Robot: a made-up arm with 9 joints.
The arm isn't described. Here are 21 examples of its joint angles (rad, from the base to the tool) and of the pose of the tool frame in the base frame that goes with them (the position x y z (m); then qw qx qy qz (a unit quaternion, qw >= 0)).
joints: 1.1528 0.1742 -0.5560 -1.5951 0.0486 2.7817 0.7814 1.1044 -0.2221
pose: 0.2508 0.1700 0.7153 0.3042 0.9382 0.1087 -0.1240
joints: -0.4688 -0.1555 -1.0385 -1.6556 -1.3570 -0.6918 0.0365 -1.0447 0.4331
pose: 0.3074 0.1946 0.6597 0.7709 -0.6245 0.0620 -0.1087
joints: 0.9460 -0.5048 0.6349 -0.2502 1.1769 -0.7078 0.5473 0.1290 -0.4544
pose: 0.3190 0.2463 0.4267 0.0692 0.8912 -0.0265 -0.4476
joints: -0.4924 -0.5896 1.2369 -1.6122 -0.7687 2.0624 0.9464 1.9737 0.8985
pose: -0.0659 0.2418 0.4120 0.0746 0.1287 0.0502 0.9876
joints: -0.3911 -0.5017 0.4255 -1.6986 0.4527 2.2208 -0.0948 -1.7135 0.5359
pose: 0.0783 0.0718 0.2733 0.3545 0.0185 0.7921 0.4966
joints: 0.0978 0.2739 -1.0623 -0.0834 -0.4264 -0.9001 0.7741 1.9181 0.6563
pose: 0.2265 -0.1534 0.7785 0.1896 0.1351 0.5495 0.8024
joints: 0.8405 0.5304 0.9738 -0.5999 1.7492 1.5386 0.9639 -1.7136 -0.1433
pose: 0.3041 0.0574 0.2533 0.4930 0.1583 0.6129 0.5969
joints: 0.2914 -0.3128 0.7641 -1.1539 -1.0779 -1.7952 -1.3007 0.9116 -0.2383
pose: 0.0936 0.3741 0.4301 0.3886 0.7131 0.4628 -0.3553
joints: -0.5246 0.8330 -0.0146 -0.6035 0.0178 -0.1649 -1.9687 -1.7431 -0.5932
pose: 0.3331 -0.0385 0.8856 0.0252 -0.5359 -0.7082 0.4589
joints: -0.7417 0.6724 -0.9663 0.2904 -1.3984 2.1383 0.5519 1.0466 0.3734
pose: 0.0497 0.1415 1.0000 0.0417 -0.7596 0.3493 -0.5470
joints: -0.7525 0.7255 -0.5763 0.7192 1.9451 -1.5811 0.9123 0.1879 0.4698
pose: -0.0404 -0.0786 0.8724 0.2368 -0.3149 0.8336 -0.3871
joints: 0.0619 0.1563 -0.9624 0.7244 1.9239 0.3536 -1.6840 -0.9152 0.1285
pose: 0.2192 -0.4062 0.7526 0.2559 0.2685 -0.9181 -0.1394
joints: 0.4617 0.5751 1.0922 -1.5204 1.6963 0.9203 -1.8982 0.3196 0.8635
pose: 0.2115 0.3302 0.4783 0.0516 0.9336 0.2729 -0.2265
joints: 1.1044 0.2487 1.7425 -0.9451 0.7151 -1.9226 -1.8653 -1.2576 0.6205
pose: -0.1709 0.1549 0.3147 0.0908 0.3326 0.8170 0.4622
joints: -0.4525 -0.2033 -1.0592 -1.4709 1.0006 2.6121 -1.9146 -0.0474 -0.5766
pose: 0.2012 0.1345 0.7308 0.1931 -0.9012 0.1658 -0.3509
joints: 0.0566 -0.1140 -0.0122 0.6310 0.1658 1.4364 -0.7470 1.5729 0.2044
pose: 0.2543 -0.1155 0.5261 0.0375 0.5356 -0.1309 0.8334
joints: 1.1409 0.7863 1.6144 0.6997 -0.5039 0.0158 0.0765 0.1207 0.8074
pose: 0.0918 -0.0589 0.2742 0.3020 -0.4062 0.6595 -0.5557
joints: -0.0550 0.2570 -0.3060 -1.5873 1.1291 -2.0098 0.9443 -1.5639 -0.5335
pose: 0.3716 0.0755 0.6501 0.3124 0.1975 -0.8343 0.4091
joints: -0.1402 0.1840 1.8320 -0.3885 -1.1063 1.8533 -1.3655 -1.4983 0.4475
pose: -0.1745 -0.0710 0.2988 0.3130 0.3866 0.8218 -0.2779
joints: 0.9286 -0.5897 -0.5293 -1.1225 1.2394 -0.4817 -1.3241 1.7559 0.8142
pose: 0.1040 0.2324 0.7729 0.0467 0.7497 0.5886 -0.2988
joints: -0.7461 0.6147 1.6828 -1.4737 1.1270 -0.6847 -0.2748 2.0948 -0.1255
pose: 0.1886 0.0937 0.3556 0.3711 -0.3732 -0.3139 0.7902
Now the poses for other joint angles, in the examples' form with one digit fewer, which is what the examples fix.
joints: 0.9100 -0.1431 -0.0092 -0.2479 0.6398 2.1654 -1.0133 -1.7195 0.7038
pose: 0.314 -0.003 0.406 0.471 0.353 0.767 0.255
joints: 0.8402 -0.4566 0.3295 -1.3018 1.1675 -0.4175 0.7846 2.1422 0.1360
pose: 0.159 0.129 0.554 0.377 -0.063 -0.924 0.028
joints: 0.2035 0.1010 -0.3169 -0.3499 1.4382 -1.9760 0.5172 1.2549 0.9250
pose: 0.425 -0.059 0.667 0.358 -0.838 0.239 0.334
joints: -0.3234 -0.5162 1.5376 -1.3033 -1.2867 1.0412 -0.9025 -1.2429 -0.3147
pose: -0.160 -0.006 0.390 0.211 0.159 0.875 0.406
